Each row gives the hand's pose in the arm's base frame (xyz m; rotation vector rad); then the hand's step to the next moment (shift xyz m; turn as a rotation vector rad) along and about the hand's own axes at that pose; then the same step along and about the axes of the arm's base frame.
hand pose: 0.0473 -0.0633 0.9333 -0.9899 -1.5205 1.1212
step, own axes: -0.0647 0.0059 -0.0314 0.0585 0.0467 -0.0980
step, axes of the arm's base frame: 0.0442 -0.0544 -0.0171 0.0868 0.0850 -0.0210
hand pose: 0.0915 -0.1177 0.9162 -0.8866 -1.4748 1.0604
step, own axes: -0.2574 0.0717 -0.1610 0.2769 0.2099 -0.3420
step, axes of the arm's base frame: 0.1990 -0.1914 -0.1453 0.2908 0.3799 -0.0940
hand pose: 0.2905 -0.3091 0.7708 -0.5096 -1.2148 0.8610
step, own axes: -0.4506 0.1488 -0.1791 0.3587 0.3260 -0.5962
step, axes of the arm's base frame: 0.0799 -0.2531 -0.4322 0.5062 0.5395 -0.2077
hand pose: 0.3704 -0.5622 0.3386 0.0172 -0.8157 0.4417
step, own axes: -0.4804 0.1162 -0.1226 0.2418 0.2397 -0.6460
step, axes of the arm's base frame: -0.2473 -0.0519 -0.4421 0.5044 0.4263 -0.3116
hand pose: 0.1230 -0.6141 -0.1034 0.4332 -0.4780 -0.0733
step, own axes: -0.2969 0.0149 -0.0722 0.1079 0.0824 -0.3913
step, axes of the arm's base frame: -0.2306 0.0914 -0.1790 0.2733 0.2078 -0.2317
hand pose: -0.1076 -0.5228 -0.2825 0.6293 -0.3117 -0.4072
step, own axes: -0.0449 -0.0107 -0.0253 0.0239 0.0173 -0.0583
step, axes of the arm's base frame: -0.0321 0.0254 -0.0331 0.0489 0.0311 -0.0302
